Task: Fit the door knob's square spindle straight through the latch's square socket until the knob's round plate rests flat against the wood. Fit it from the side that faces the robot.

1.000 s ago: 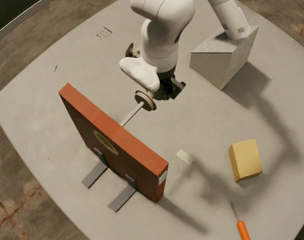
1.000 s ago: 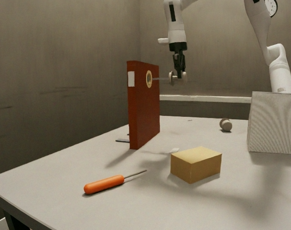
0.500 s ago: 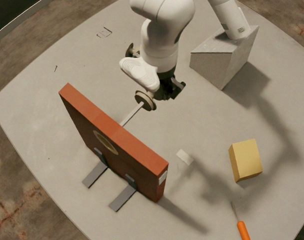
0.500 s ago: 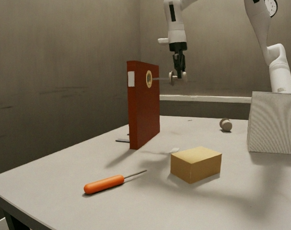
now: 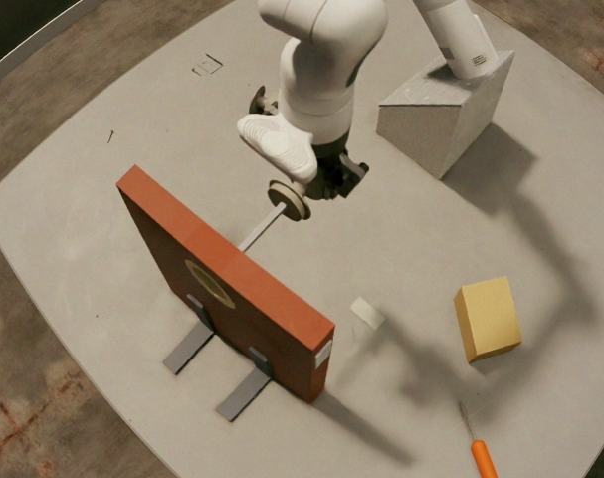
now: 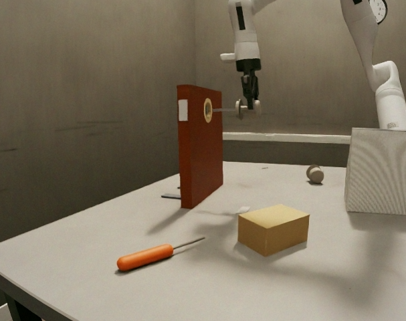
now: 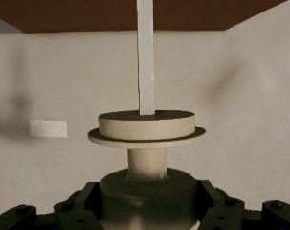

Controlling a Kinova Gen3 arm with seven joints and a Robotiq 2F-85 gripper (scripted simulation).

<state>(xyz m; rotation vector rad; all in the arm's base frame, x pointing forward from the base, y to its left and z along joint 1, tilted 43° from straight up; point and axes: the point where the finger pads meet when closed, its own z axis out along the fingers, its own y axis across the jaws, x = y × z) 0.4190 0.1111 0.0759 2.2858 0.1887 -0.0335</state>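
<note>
The door knob is 40 mm ahead of my hand and 10 mm below it. From my hand the other things lie so: tan box (280 mm to the left, 260 mm below, 150 mm behind); then orange screwdriver (430 mm to the left, 280 mm below, 10 mm ahead); then white slip (290 mm below, 120 mm to the left, 20 mm behind).
</note>
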